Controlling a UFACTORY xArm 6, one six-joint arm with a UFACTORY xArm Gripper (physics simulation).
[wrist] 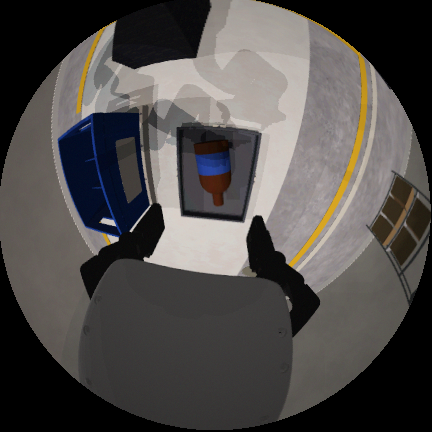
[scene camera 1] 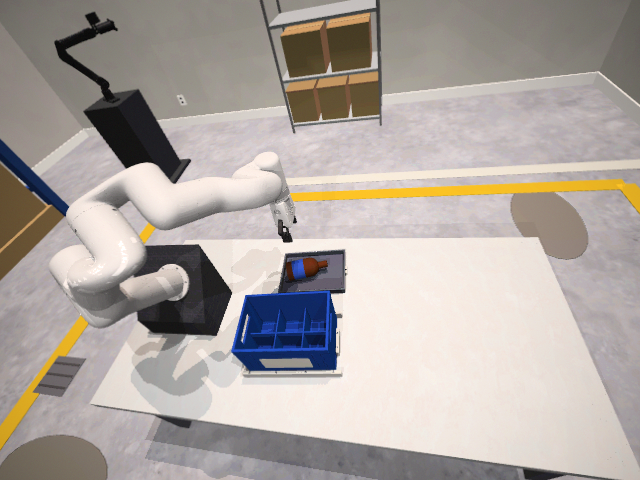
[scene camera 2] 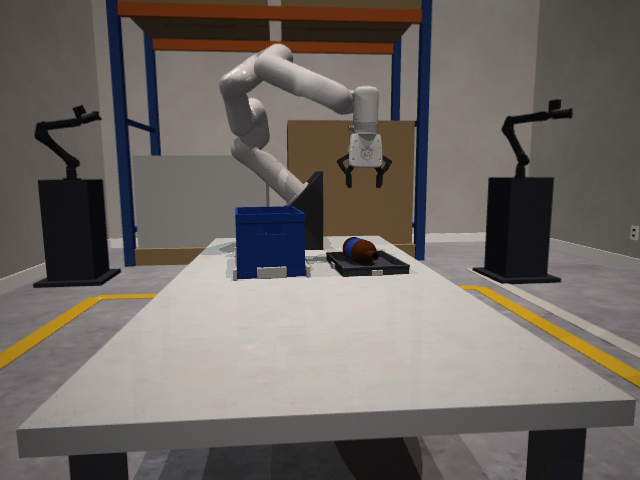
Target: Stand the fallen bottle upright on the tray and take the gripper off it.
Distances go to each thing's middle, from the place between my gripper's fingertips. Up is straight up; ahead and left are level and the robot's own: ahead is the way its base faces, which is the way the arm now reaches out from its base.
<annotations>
Right now my hand is 2 cm short of the brown bottle [scene camera 2: 359,250], 1 cm to the left of it and 20 cm above it.
</annotations>
